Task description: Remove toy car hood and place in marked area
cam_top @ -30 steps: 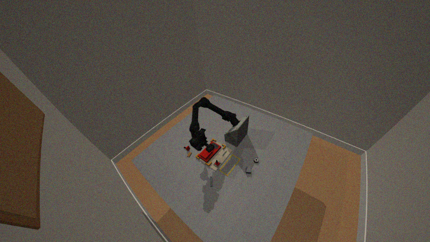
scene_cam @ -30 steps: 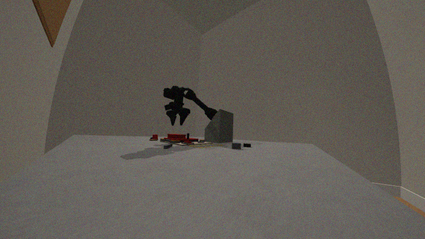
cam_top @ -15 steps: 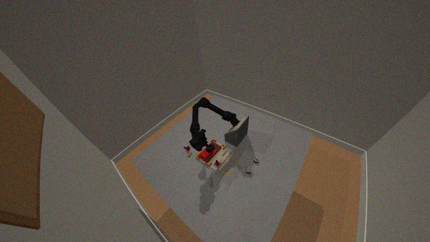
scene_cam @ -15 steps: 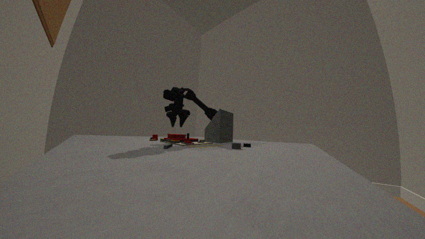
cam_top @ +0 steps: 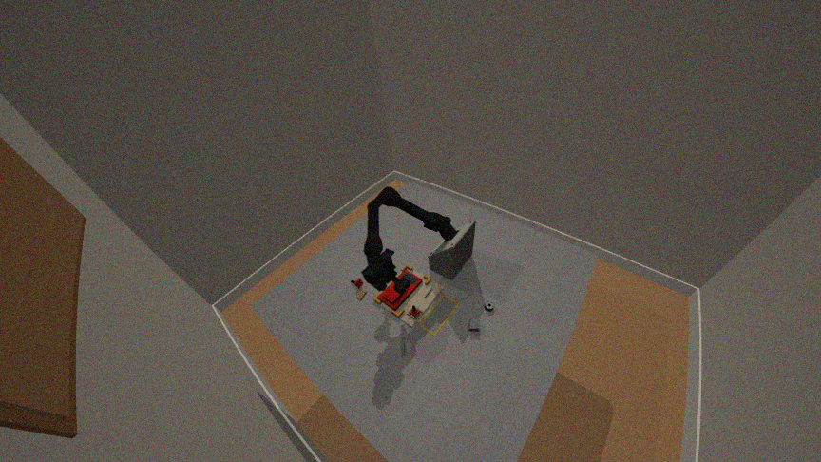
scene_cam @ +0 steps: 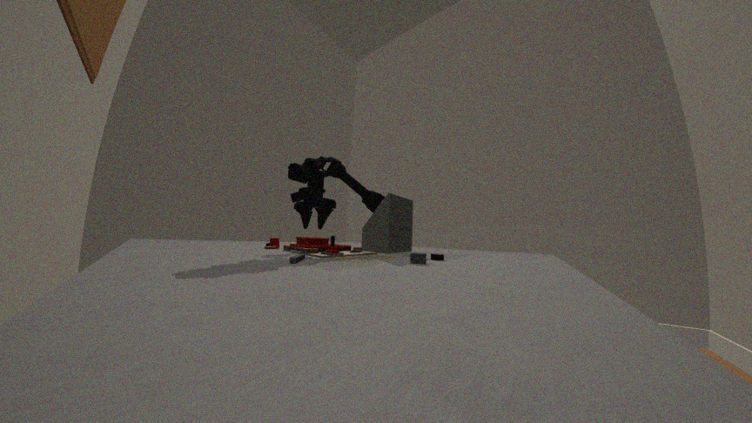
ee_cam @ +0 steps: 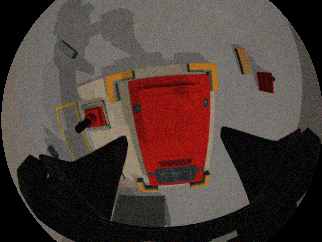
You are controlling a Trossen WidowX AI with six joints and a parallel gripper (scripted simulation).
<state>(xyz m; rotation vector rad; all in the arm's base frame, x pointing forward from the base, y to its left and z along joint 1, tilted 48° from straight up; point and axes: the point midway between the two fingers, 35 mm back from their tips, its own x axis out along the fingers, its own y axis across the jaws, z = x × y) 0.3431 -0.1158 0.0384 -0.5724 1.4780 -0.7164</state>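
Now: gripper tip 4 cm above the hood and 1 cm past it. From my gripper tip the other things lie so: dark wheel (39 cm to the left, 18 cm behind, 7 cm below).
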